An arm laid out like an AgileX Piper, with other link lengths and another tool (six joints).
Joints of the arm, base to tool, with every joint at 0 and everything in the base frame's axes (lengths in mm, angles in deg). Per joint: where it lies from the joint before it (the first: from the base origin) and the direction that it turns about. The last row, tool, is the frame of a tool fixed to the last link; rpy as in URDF.
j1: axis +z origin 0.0 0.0 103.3
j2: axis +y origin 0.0 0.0 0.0
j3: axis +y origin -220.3 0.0 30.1
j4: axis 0.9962 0 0.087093 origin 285.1 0.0 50.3
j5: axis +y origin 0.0 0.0 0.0
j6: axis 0.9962 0 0.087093 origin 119.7 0.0 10.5
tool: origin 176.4 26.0 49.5 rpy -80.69 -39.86 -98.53
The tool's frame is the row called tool.
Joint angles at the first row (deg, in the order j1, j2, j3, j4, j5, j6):
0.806, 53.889, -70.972, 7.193, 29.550, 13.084
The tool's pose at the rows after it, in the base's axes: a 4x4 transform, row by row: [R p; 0 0 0 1], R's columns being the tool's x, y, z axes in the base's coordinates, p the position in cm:
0.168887 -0.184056 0.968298 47.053; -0.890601 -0.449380 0.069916 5.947; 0.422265 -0.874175 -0.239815 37.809; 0 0 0 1
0.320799 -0.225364 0.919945 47.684; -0.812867 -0.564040 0.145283 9.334; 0.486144 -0.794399 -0.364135 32.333; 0 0 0 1
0.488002 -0.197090 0.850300 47.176; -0.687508 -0.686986 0.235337 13.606; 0.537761 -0.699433 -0.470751 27.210; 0 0 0 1
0.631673 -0.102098 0.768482 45.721; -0.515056 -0.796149 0.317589 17.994; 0.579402 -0.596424 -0.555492 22.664; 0 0 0 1
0.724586 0.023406 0.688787 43.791; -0.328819 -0.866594 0.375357 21.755; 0.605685 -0.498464 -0.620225 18.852; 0 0 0 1
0.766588 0.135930 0.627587 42.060; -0.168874 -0.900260 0.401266 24.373; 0.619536 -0.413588 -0.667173 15.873; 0 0 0 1
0.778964 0.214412 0.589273 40.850; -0.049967 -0.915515 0.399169 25.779; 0.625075 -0.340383 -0.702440 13.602; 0 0 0 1
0.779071 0.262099 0.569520 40.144; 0.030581 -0.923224 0.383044 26.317; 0.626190 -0.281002 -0.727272 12.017; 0 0 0 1
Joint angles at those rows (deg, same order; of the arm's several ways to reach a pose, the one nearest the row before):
1.946, 57.904, -70.882, 9.193, 33.666, 6.431
3.932, 61.914, -70.859, 12.212, 37.830, -2.698
6.829, 65.908, -70.860, 15.300, 41.553, -13.058
10.499, 69.704, -70.858, 17.272, 44.415, -23.396
14.532, 73.029, -70.859, 17.638, 46.299, -31.857
18.266, 75.675, -70.859, 16.400, 47.200, -37.354
21.249, 77.589, -70.858, 13.878, 47.626, -40.026
23.327, 78.817, -70.861, 11.046, 47.923, -40.961

